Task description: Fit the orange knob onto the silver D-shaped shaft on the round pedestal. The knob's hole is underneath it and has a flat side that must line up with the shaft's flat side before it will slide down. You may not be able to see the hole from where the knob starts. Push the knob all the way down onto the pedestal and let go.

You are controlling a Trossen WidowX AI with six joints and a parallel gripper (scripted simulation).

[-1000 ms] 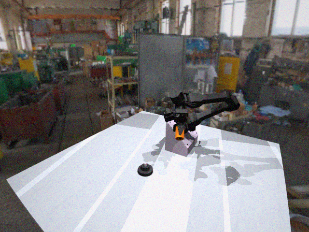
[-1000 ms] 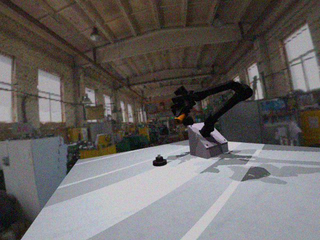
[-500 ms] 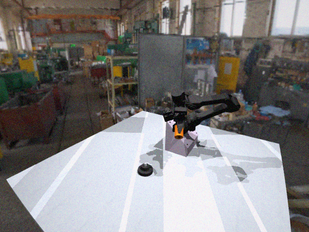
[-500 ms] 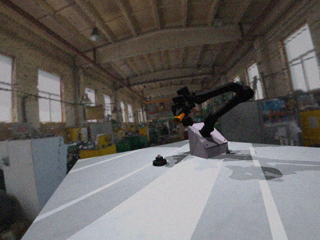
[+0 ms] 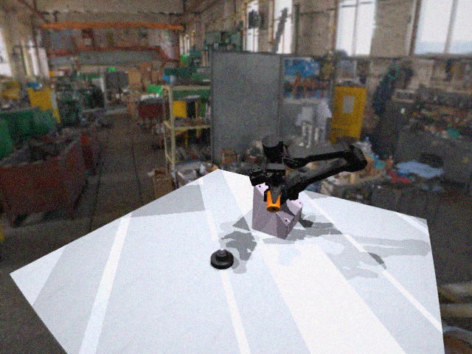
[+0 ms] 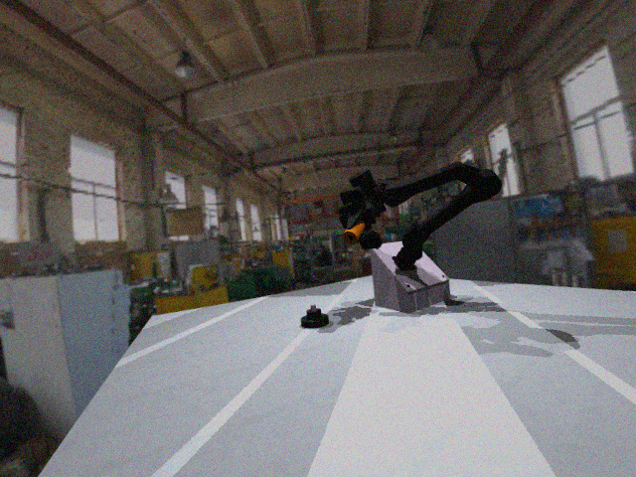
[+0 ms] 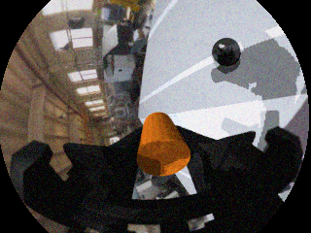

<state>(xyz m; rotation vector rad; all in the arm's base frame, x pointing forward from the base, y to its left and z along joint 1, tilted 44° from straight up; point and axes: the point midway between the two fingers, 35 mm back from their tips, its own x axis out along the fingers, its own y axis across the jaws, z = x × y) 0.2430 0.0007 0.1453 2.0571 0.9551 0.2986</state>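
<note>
My gripper tip is 30 mm past the orange knob, 20 mm to the left of it and 20 mm below it. From my gripper tip the other things lie so: round black pedestal: 70 mm ahead, 150 mm to the right, 220 mm below.
</note>
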